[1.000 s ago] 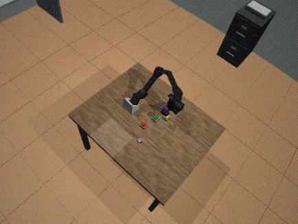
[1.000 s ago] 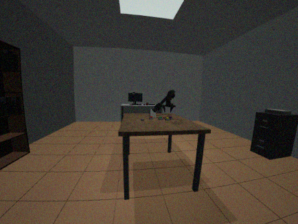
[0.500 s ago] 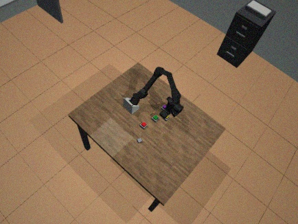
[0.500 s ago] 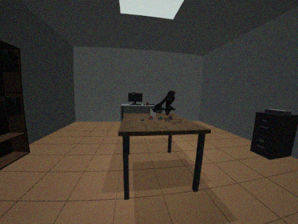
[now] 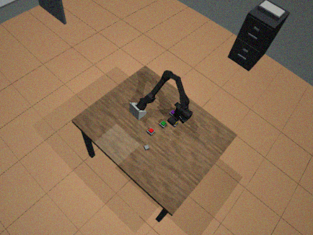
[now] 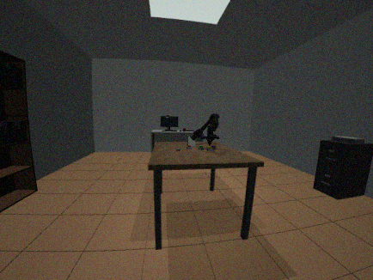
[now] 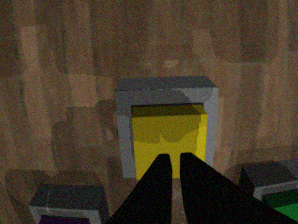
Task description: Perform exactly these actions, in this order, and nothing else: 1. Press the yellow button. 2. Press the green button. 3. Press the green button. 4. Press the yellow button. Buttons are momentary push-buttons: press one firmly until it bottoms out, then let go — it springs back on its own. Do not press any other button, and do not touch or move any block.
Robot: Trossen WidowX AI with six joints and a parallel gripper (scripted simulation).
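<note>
Now: gripper tip 2 cm above the yellow button. Also, from my gripper tip: purple button: 8 cm behind, 5 cm to the left, 2 cm below; then green button: 5 cm behind, 8 cm to the right, 2 cm below; then red button: 6 cm behind, 21 cm to the right, 2 cm below.
</note>
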